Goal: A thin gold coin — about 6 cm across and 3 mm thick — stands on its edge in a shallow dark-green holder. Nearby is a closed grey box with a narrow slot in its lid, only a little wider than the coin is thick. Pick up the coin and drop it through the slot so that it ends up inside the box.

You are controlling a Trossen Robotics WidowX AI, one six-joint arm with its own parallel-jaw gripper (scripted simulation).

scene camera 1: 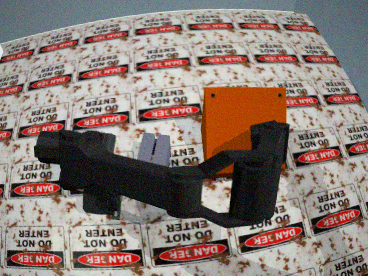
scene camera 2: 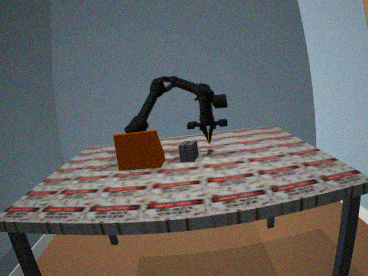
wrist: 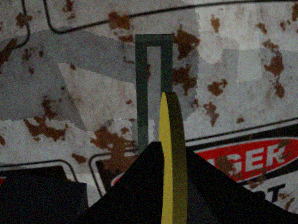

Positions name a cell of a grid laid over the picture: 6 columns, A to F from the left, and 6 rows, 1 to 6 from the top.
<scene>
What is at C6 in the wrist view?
My gripper.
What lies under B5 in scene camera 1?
My gripper.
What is my gripper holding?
A gold coin.
</scene>
